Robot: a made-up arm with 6 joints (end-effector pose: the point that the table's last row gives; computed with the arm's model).
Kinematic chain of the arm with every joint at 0, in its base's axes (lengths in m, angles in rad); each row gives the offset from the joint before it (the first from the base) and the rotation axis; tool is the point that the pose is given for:
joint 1: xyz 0 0 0.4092 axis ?
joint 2: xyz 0 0 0 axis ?
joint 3: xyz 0 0 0.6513 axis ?
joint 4: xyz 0 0 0 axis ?
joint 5: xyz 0.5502 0 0 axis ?
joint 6: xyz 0 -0.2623 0 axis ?
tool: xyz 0 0 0
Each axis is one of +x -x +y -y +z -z.
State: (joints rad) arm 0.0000 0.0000 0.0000 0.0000 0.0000 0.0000
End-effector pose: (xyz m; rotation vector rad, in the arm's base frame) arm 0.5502 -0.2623 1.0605 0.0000 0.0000 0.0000
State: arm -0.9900 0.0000 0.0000 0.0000 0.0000 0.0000
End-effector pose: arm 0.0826 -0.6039 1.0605 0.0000 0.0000 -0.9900
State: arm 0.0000 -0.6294 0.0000 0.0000 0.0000 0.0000
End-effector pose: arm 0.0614 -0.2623 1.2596 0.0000 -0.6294 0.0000
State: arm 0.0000 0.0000 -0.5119 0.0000 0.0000 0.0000
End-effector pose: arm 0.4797 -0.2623 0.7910 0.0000 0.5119 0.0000
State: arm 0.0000 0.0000 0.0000 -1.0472 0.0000 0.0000
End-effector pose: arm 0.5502 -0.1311 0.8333 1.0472 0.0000 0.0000
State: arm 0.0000 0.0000 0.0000 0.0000 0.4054 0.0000
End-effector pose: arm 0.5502 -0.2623 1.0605 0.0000 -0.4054 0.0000
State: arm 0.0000 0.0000 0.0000 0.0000 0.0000 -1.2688
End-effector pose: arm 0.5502 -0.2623 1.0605 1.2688 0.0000 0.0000
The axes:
joint 1: +z
joint 2: +y
joint 3: -y
joint 4: -x
joint 5: -y
joint 6: -x

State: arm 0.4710 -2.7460 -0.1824 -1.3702 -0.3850 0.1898
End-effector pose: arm -0.4854 -0.3059 0.3241 0.5508 -1.9790 1.7439
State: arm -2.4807 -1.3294 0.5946 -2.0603 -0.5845 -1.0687
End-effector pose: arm 0.5537 0.2743 1.1612 0.5691 -0.7617 0.1672
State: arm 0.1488 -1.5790 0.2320 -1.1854 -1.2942 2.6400
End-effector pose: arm -0.5254 -0.1785 0.9961 -2.0207 -1.8029 -0.1416
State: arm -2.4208 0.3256 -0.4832 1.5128 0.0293 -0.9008
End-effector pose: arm -0.5942 -0.5018 0.8090 0.6251 0.9587 -1.9337
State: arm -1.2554 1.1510 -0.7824 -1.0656 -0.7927 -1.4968
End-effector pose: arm -0.0633 -0.2152 0.2416 -1.4102 -0.2189 1.2421
